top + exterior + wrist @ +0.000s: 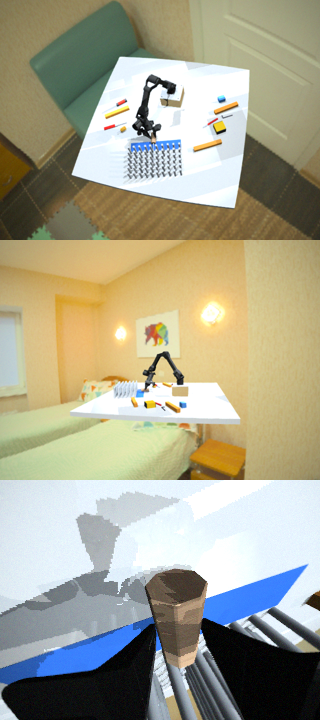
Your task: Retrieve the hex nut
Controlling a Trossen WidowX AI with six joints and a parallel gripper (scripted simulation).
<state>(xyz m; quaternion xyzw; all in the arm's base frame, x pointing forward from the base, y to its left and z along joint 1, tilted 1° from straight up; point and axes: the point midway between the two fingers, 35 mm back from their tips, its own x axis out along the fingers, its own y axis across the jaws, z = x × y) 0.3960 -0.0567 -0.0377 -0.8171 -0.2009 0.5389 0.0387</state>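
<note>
Now: gripper tip 5 cm short of the taped strip, 3 cm to the right of it and 3 cm above it. Round my gripper tip: thin metal rod tool 10 cm ahead, 3 cm to the left; then yellow block 19 cm behind, 48 cm to the left, 1 cm below; then hex key 31 cm behind, 51 cm to the left, 3 cm below.
</note>
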